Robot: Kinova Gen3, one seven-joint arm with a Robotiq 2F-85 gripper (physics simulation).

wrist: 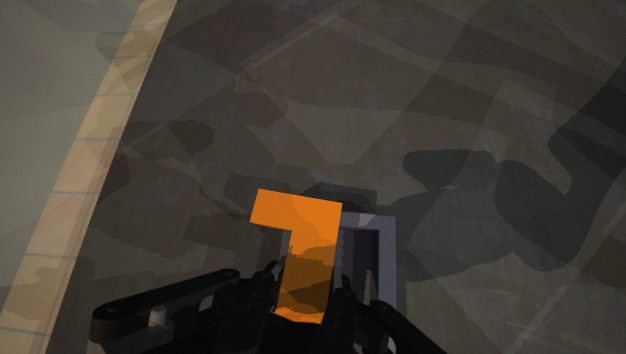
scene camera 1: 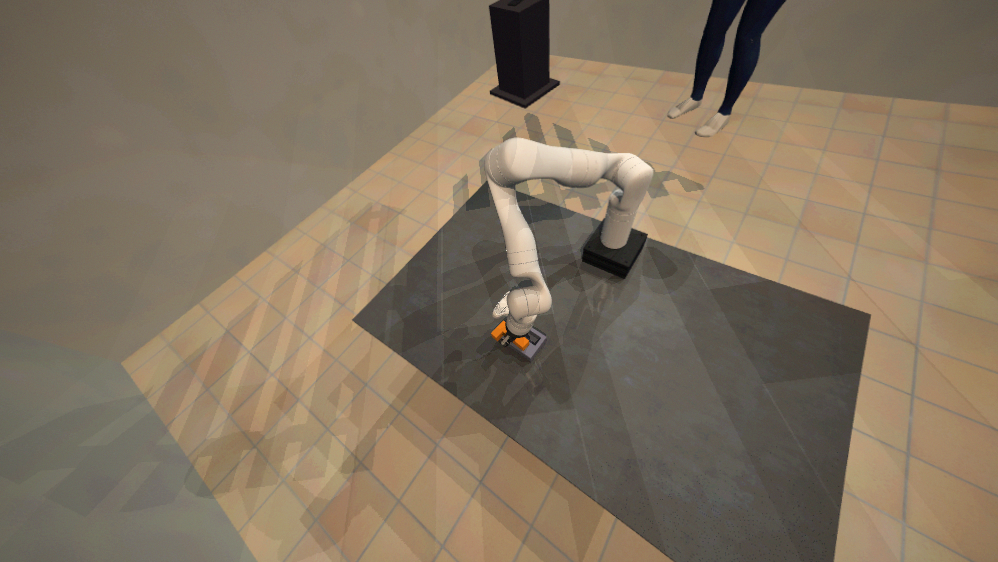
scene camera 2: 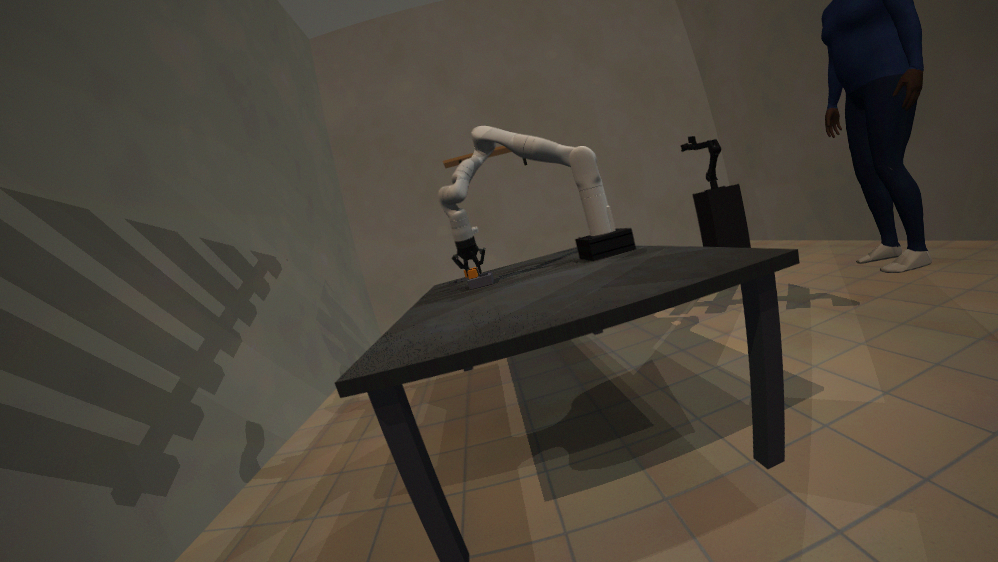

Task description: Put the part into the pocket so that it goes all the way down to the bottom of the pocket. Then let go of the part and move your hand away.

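Places are measured from the arm's base along level axes (x left, y back, z up), in centimetres.
Pixels of known places: gripper, fingertip midpoint: point(wrist: 309, 273) point(scene camera 2: 475, 276); arm's base at its link origin: point(scene camera 1: 613, 238) point(scene camera 2: 602, 233).
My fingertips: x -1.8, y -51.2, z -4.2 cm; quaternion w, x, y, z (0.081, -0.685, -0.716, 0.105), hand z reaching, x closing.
For each thing: its top centre in the pictures, then the offset to it from my fingertips. Level surfaces: height alone.
- orange part at its top centre: point(wrist: 281, 280) point(scene camera 1: 509, 336) point(scene camera 2: 469, 269) dx +0.4, dy -1.4, dz +3.1 cm
- grey-purple block at its top centre: point(wrist: 333, 305) point(scene camera 1: 521, 335) point(scene camera 2: 479, 275) dx +1.7, dy +2.2, dz -0.1 cm
- dark table at its surface level: dz -3.8 cm
The orange part point(scene camera 1: 522, 343) point(scene camera 2: 471, 274) point(wrist: 315, 220) has a long bar and a short arm that points left in the wrist view. My gripper point(scene camera 1: 515, 339) point(scene camera 2: 471, 270) point(wrist: 309, 273) is shut on the bar, one finger on each side. The grey-purple block point(scene camera 1: 533, 353) point(scene camera 2: 481, 282) point(wrist: 387, 260) lies on the table under the part. Its dark pocket point(wrist: 365, 250) shows to the right of the bar. In the wrist view the part covers the block's left portion, and its short arm reaches past the block's left side. The part appears above the rim; its underside and the exact gap are hidden.
The block stands near one edge of the dark table point(scene camera 1: 663, 390) point(scene camera 2: 558, 300). The arm's black base point(scene camera 1: 614, 252) point(scene camera 2: 605, 243) stands farther back on it. A black pedestal point(scene camera 1: 520, 52) point(scene camera 2: 722, 216) and a person point(scene camera 1: 740, 62) point(scene camera 2: 883, 132) stand beyond the table.
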